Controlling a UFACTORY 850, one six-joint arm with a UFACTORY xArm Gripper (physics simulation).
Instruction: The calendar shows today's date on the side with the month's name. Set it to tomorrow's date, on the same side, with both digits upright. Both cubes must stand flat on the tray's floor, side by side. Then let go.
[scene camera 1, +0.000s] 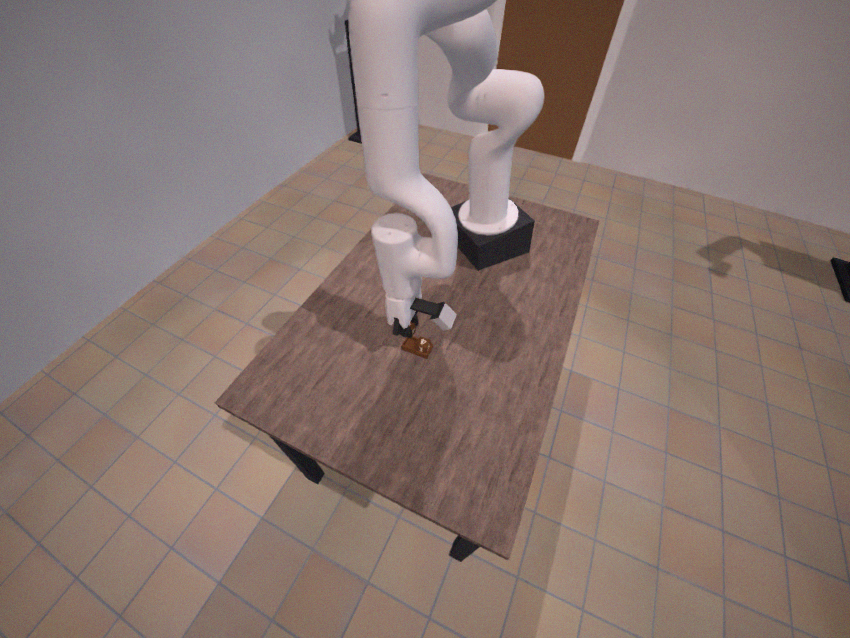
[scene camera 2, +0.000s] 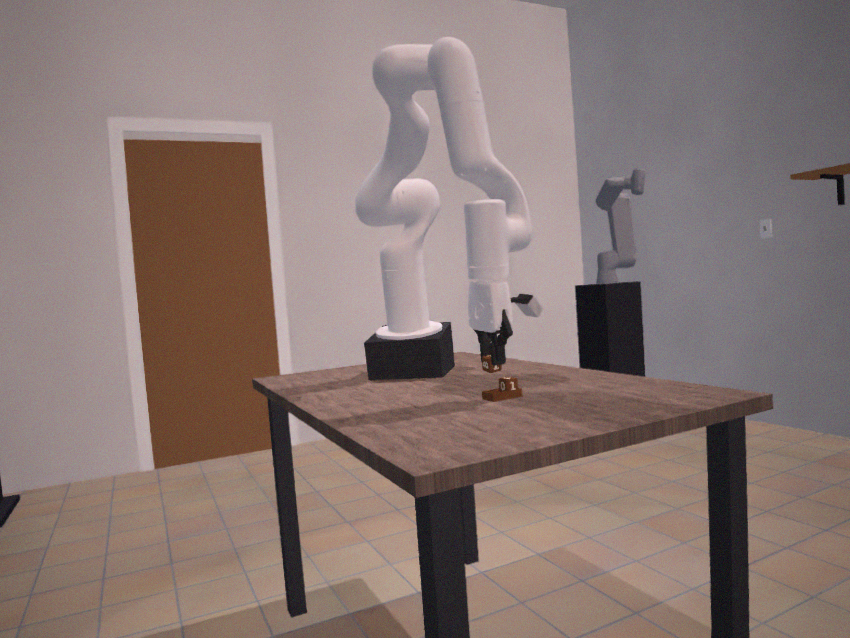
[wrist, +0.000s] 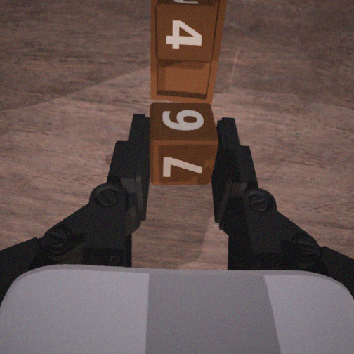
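My gripper (scene camera 1: 407, 331) (scene camera 2: 492, 358) (wrist: 181, 138) is shut on a brown cube (scene camera 2: 489, 363) (wrist: 183, 162), held above the table beside the tray. In the wrist view this cube shows a white 9 or 6 and a 7, both turned sideways. The brown tray (scene camera 1: 409, 346) (scene camera 2: 492, 396) (wrist: 217, 75) lies on the table. The other cube (scene camera 1: 424, 344) (scene camera 2: 508, 385) (wrist: 185, 50) sits in it, with a sideways 4 on top; 0 and 1 show on its sides in the second scene view. The tray's near compartment floor in the wrist view is bare. The month's name is not readable.
The wooden table (scene camera 1: 480, 439) (scene camera 2: 384, 425) (wrist: 280, 160) carries the tray and the arm's black base block (scene camera 1: 497, 247) (scene camera 2: 409, 357). The wrist camera (scene camera 1: 444, 317) (scene camera 2: 529, 304) sticks out beside the gripper. A second arm (scene camera 2: 621, 226) stands on a black pedestal (scene camera 2: 611, 329) beyond the table.
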